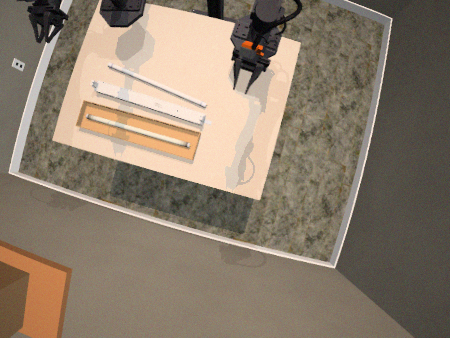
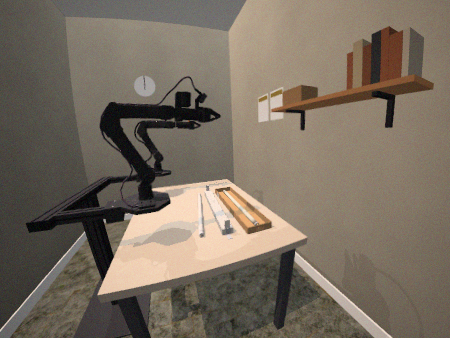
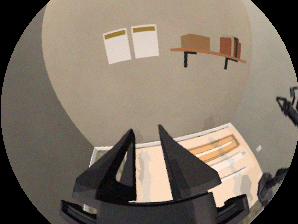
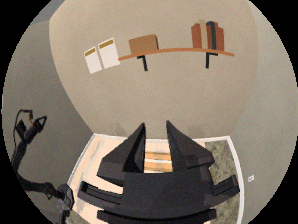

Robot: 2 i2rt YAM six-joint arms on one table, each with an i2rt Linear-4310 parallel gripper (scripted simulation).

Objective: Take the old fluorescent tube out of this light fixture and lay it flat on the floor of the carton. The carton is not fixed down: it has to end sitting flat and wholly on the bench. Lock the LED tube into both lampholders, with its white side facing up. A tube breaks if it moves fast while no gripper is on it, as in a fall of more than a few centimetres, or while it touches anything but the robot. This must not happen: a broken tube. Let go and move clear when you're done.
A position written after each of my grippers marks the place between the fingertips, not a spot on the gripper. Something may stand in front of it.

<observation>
I see my left gripper (image 3: 145,130), my right gripper (image 4: 155,124), a carton (image 1: 131,119) and a light fixture (image 1: 130,96).
The carton also shows in image 2 (image 2: 249,228).
</observation>
